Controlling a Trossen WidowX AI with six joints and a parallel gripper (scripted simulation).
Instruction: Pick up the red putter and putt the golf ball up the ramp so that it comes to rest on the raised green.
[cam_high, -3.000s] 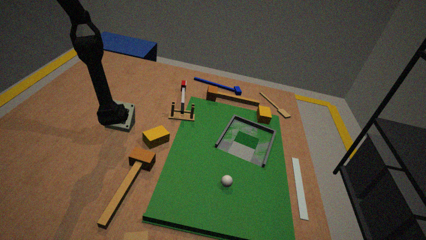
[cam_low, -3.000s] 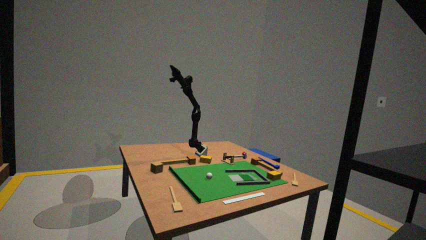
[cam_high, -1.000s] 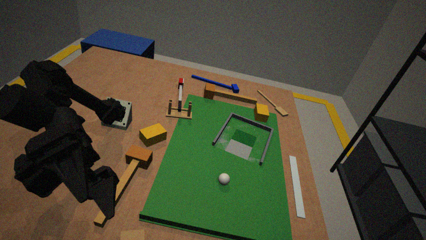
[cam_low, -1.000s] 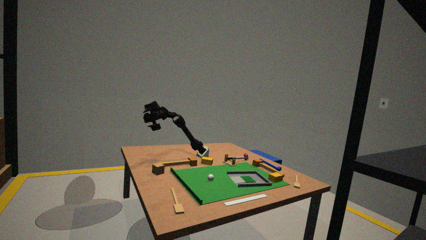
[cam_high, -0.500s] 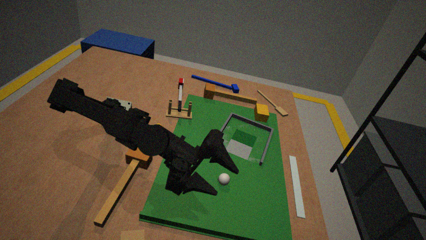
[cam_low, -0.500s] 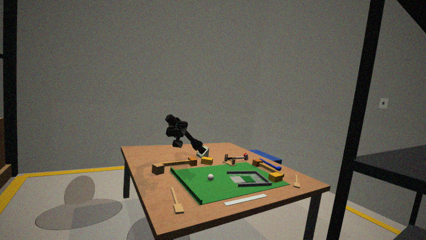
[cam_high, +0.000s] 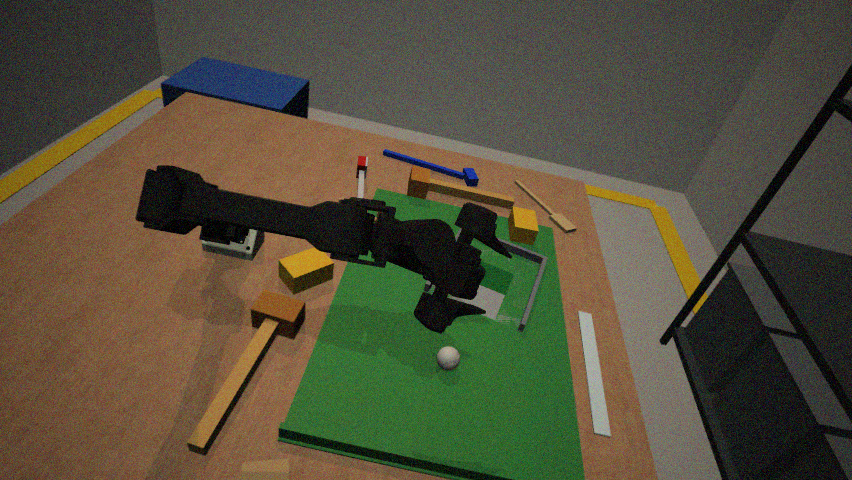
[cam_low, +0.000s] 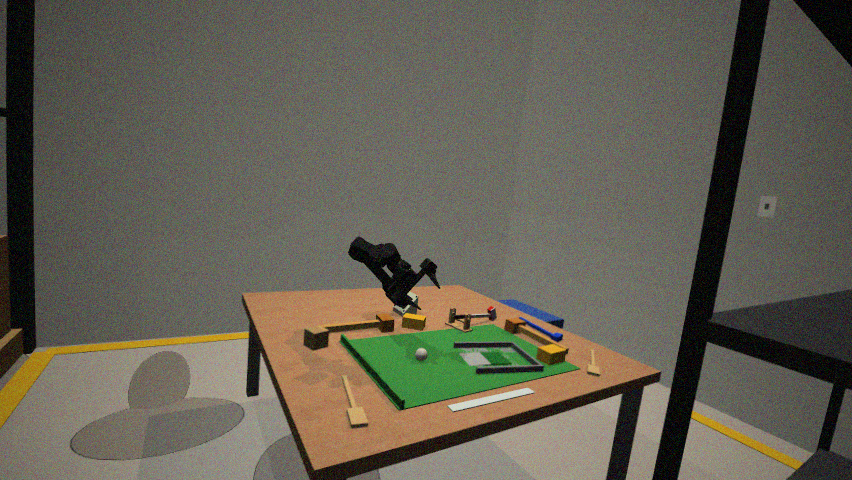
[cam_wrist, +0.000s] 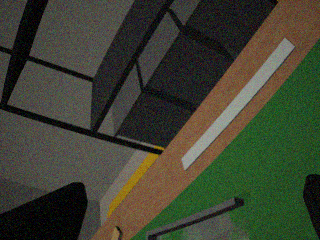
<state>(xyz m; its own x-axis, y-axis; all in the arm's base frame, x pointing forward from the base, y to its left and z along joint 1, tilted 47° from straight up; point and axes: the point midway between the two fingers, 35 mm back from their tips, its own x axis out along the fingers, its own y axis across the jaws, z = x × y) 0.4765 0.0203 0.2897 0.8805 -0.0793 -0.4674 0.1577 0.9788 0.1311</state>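
My gripper tip is 460 mm to the right of the red putter, 310 mm past it and 190 mm above it. Round my gripper tip: green mat: 230 mm below, 170 mm to the left, 40 mm behind; then white strip: 250 mm ahead, 230 mm below, 90 mm to the left; then white golf ball: 210 mm below, 30 mm behind, 10 mm to the left.
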